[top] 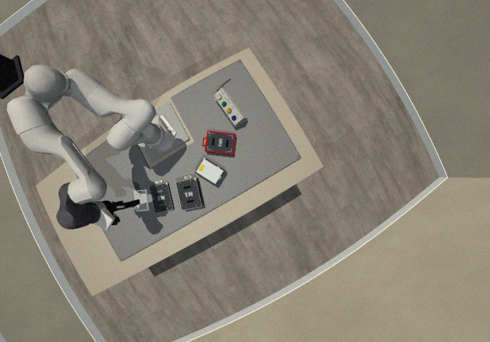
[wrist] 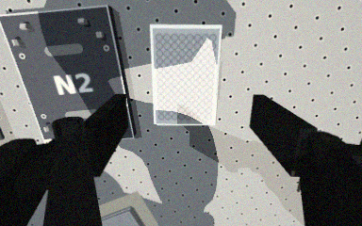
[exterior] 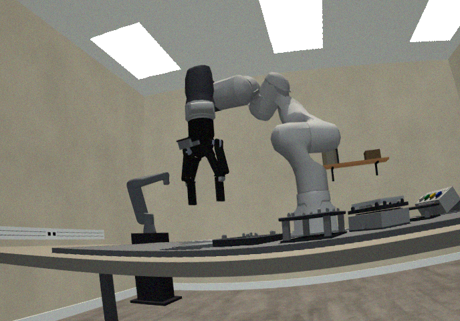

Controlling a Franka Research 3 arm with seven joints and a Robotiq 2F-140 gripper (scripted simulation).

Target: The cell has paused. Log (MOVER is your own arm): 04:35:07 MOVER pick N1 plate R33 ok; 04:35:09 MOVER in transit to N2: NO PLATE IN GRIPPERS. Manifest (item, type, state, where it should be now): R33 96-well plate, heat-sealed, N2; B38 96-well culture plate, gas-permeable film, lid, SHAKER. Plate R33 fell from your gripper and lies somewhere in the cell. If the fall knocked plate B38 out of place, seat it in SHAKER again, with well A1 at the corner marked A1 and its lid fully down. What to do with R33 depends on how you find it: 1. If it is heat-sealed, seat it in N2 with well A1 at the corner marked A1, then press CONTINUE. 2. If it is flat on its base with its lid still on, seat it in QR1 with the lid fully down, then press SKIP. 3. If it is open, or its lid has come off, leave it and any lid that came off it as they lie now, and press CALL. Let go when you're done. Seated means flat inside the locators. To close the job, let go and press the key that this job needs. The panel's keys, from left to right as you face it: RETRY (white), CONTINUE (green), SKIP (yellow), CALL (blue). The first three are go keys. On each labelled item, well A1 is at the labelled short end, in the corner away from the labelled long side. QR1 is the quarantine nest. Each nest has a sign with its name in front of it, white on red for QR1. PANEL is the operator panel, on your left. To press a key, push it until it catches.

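Right now the flat white plate is 14 cm below my hand. From my hand the other things lie so: QR1 nest (59 cm to the left, 11 cm below, 7 cm behind).
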